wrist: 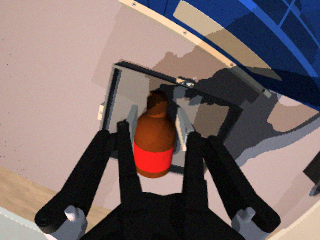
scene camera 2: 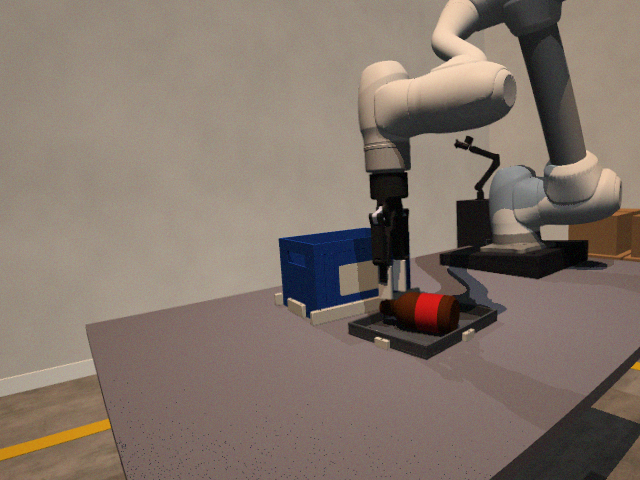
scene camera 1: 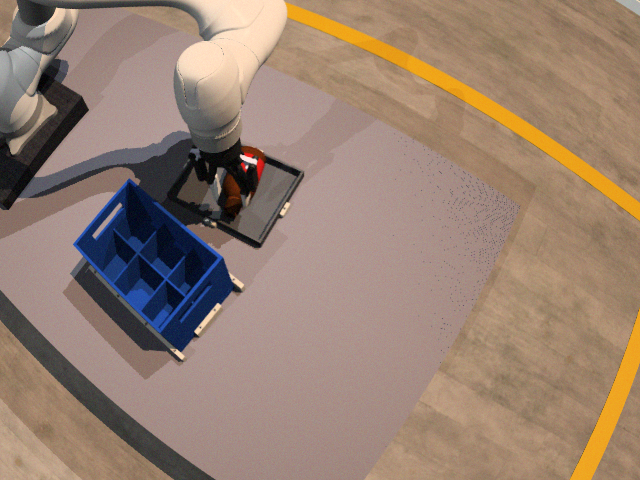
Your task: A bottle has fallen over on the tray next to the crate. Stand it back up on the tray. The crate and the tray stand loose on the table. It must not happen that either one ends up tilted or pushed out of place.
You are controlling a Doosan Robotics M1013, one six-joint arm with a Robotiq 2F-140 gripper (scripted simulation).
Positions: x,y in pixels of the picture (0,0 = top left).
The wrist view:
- my gripper: 157,114
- bottle: 154,139
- dark tray: 216,116
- blue crate: 255,43
